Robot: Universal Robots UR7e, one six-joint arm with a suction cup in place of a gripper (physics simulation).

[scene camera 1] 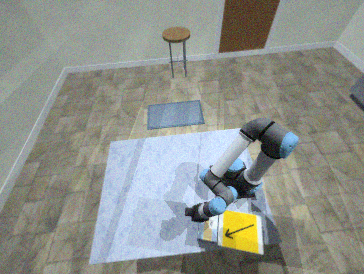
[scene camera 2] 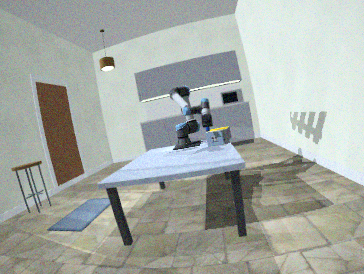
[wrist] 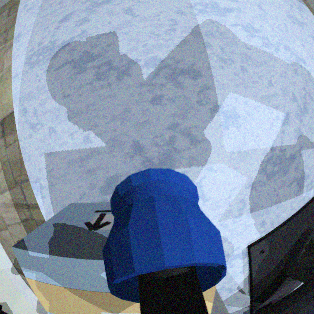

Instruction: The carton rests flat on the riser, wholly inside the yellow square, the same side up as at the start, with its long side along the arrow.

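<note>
The carton (scene camera 1: 209,230) (scene camera 2: 215,138) (wrist: 62,237) rests on the table (scene camera 1: 132,176) (scene camera 2: 176,164) (wrist: 156,62). It is pressed against the left side of the riser (scene camera 1: 260,236), not on it. Its tan-striped top faces up, and a side with an up-arrow mark shows in scene camera 2 and the wrist view. The riser's top carries the yellow square (scene camera 1: 245,240) (scene camera 2: 220,129) with a black arrow (scene camera 1: 238,230). My blue suction cup (scene camera 1: 194,215) (scene camera 2: 207,129) (wrist: 156,187) hangs just past the carton's outer edge, over bare table, at about the height of the carton's top. It holds nothing.
The arm's base (scene camera 1: 235,176) (scene camera 2: 184,141) stands just behind the riser. The riser and carton sit close to the table's near right corner. On the floor are a stool (scene camera 1: 176,33) (scene camera 2: 26,166) and a blue mat (scene camera 1: 175,114) (scene camera 2: 78,213).
</note>
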